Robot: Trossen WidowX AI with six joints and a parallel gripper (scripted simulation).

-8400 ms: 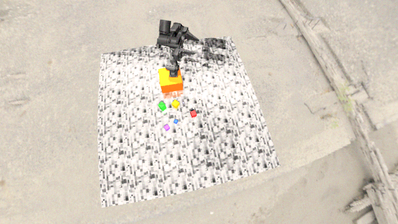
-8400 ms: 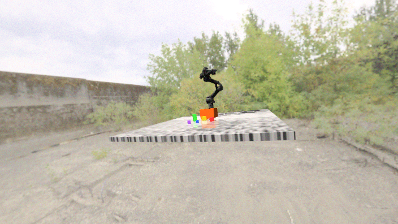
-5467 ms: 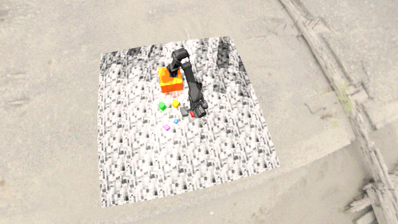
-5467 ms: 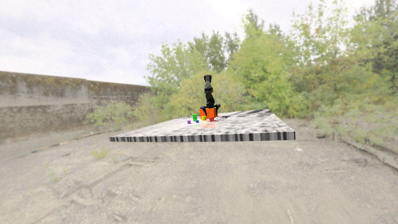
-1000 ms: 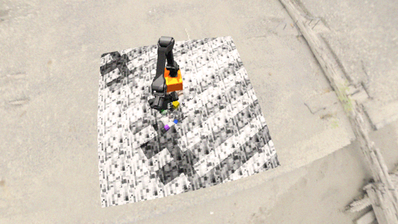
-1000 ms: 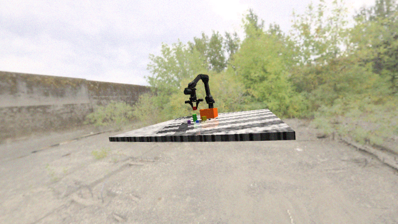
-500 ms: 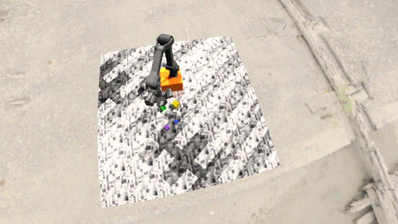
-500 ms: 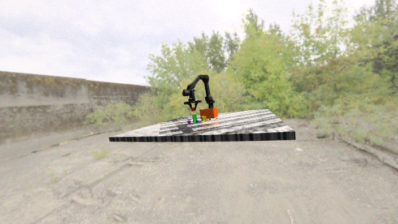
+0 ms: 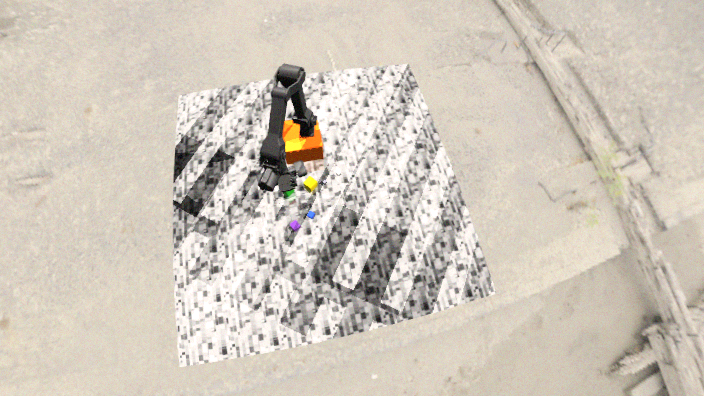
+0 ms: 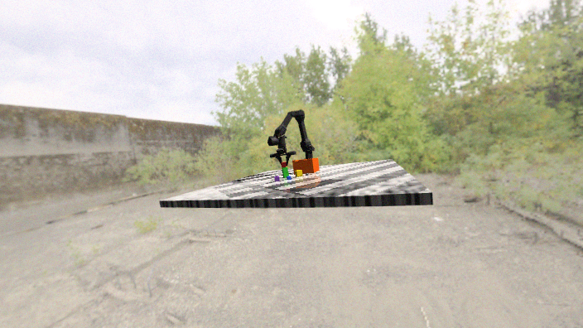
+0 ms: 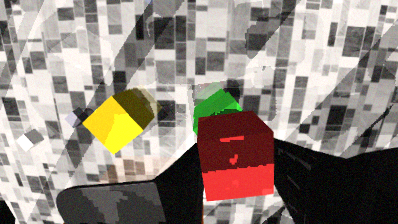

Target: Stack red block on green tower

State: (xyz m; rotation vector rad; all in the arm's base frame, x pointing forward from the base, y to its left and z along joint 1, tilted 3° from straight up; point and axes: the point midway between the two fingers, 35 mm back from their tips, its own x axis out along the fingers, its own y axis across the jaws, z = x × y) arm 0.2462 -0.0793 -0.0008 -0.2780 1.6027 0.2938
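Right now the red block is 1 cm above my gripper tip. Round my gripper tip: yellow block 3 cm behind, 10 cm to the left, 6 cm below; then blue block 11 cm ahead, 10 cm to the left, 7 cm below; then purple block 16 cm ahead, 4 cm to the left, 7 cm below.
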